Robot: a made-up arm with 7 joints.
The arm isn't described. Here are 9 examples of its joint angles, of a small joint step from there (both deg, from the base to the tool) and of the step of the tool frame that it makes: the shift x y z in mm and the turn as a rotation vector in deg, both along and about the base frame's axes.
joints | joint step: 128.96 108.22 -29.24 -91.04 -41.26 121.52 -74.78 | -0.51 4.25 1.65 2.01 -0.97 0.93 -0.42
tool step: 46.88 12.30 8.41 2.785 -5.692 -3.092
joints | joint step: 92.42 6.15 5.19 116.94 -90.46 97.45 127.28 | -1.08 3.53 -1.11 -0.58 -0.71 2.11 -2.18
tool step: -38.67 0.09 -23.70 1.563 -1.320 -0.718
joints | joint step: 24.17 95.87 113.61 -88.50 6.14 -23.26 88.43 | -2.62 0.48 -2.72 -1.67 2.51 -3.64 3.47
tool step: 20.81 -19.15 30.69 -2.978 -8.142 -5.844
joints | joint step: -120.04 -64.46 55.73 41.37 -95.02 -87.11 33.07 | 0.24 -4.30 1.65 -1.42 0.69 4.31 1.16
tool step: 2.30 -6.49 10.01 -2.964 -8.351 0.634
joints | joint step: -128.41 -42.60 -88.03 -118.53 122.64 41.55 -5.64 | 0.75 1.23 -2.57 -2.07 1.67 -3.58 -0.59
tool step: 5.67 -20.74 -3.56 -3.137 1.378 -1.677
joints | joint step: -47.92 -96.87 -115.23 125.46 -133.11 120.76 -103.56 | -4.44 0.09 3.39 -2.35 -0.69 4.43 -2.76
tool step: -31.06 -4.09 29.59 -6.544 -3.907 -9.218
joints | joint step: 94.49 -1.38 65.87 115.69 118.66 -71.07 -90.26 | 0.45 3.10 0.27 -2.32 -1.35 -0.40 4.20
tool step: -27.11 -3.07 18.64 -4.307 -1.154 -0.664
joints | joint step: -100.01 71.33 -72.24 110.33 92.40 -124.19 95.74 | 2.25 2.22 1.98 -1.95 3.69 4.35 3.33
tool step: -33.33 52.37 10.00 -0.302 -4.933 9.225
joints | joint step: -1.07 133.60 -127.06 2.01 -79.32 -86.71 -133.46 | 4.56 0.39 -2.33 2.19 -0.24 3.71 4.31
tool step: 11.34 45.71 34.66 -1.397 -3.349 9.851
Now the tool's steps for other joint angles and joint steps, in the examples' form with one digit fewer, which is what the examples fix.
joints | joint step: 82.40 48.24 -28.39 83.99 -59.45 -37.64 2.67 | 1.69 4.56 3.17 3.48 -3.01 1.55 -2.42
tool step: 46.0 -32.4 -0.2 -4.05 -11.35 -0.48
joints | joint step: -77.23 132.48 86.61 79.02 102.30 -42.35 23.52 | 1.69 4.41 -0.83 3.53 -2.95 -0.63 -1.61
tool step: -6.1 40.0 -48.7 4.34 5.07 7.06
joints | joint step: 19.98 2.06 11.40 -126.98 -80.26 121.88 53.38 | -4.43 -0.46 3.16 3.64 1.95 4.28 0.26
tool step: -26.4 -16.5 -2.4 -2.73 1.83 1.82
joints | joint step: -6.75 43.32 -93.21 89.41 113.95 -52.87 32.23 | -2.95 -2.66 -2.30 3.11 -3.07 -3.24 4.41
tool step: 55.4 36.1 30.1 0.50 -1.98 -9.14
